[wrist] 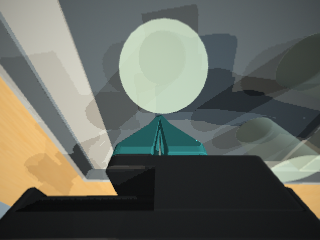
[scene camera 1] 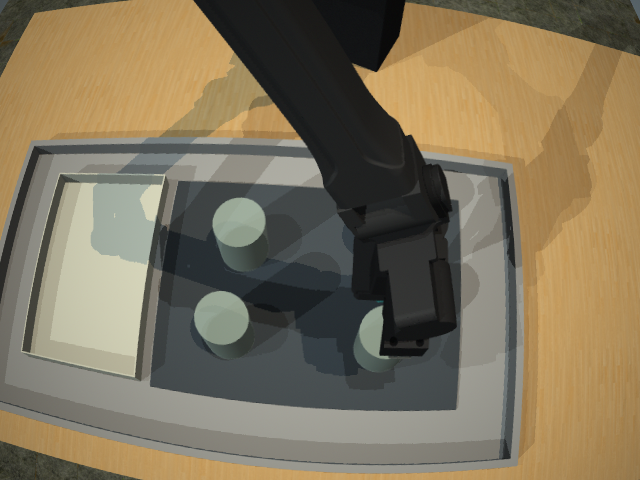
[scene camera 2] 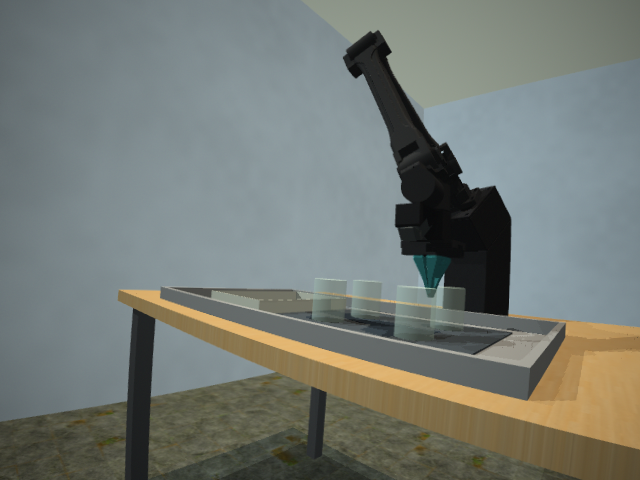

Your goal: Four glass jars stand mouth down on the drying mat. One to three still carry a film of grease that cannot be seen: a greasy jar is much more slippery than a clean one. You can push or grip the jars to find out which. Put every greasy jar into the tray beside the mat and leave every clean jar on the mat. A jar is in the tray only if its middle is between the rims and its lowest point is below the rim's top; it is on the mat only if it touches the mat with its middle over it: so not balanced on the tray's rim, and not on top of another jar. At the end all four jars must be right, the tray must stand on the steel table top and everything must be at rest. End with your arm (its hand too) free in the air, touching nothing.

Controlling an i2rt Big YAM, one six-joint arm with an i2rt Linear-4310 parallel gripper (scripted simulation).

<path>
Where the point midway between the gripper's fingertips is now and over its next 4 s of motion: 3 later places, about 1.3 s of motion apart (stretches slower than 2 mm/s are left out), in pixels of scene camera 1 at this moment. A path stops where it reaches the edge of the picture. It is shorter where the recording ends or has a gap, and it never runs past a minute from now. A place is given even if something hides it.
My gripper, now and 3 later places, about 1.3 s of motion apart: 390,294; 389,298; 387,294; 304,261
</path>
